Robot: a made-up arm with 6 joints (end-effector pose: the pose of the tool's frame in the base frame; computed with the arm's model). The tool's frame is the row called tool. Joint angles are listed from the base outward.
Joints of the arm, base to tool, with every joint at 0 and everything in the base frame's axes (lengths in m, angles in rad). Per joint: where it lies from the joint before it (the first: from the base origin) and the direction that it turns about. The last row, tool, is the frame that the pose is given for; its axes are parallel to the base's.
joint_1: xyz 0 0 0.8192 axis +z
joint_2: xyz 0.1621 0 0 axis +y
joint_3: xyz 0 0 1.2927 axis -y
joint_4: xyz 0 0 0.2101 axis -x
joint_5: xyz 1.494 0 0 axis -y
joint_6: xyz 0.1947 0 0 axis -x
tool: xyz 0 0 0
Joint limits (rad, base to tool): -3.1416..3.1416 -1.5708..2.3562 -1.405..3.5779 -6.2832..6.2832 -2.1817..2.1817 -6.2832..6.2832
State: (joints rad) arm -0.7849 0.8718 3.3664 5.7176 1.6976 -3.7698
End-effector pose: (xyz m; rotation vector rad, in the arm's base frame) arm -0.2470 0.1004 2.2390 -1.0032 1.5028 2.0559
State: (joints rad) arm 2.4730 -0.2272 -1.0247 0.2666 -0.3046 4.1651
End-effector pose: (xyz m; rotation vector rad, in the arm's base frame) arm -0.8962 0.7276 0.9840 -0.1071 1.6994 0.8247
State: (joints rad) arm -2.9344 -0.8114 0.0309 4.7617 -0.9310 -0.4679
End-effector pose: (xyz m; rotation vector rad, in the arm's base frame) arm -0.1104 -0.1826 3.0455 0.5053 -1.3425 -1.2821
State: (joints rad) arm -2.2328 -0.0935 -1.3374 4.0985 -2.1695 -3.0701
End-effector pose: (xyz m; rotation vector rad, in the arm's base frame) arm -0.3712 -0.6902 0.8925 -0.7783 -0.4629 -1.1410
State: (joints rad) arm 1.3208 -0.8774 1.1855 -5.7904 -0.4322 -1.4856
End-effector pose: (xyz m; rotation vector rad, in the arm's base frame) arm -0.3939 -1.6987 3.0527 1.9846 -0.8030 1.5743
